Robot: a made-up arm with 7 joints. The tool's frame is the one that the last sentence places.
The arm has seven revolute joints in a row. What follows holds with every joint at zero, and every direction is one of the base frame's.
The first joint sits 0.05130 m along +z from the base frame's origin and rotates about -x.
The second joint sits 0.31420 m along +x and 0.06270 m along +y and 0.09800 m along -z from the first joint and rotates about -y.
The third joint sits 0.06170 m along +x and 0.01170 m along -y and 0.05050 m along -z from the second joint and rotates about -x.
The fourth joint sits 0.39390 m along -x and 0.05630 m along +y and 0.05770 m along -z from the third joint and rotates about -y.
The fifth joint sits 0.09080 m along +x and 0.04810 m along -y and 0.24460 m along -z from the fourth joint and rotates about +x.
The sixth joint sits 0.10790 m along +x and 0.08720 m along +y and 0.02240 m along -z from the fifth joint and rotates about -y.
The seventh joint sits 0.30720 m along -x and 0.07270 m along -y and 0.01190 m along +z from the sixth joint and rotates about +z.
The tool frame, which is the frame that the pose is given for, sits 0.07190 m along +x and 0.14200 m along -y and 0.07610 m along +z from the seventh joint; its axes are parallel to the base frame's.
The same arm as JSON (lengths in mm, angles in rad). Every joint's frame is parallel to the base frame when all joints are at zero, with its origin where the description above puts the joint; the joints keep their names.
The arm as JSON. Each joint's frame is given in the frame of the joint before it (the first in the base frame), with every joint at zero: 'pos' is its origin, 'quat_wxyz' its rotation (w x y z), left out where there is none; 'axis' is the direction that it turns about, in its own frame. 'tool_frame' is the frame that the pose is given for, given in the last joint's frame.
{"length_unit": "mm", "angle_unit": "rad", "joints": [
  {"joint": "joint 1", "pos": [0.0, 0.0, 51.3], "axis": [-1.0, 0.0, 0.0]},
  {"joint": "joint 2", "pos": [314.2, 62.7, -98.0], "axis": [0.0, -1.0, 0.0]},
  {"joint": "joint 3", "pos": [61.7, -11.7, -50.5], "axis": [-1.0, 0.0, 0.0]},
  {"joint": "joint 4", "pos": [-393.9, 56.3, -57.7], "axis": [0.0, -1.0, 0.0]},
  {"joint": "joint 5", "pos": [90.8, -48.1, -244.6], "axis": [1.0, 0.0, 0.0]},
  {"joint": "joint 6", "pos": [107.9, 87.2, -22.4], "axis": [0.0, -1.0, 0.0]},
  {"joint": "joint 7", "pos": [-307.2, -72.7, 11.9], "axis": [0.0, 0.0, 1.0]}
], "tool_frame": {"pos": [71.9, -142.0, 76.1]}}

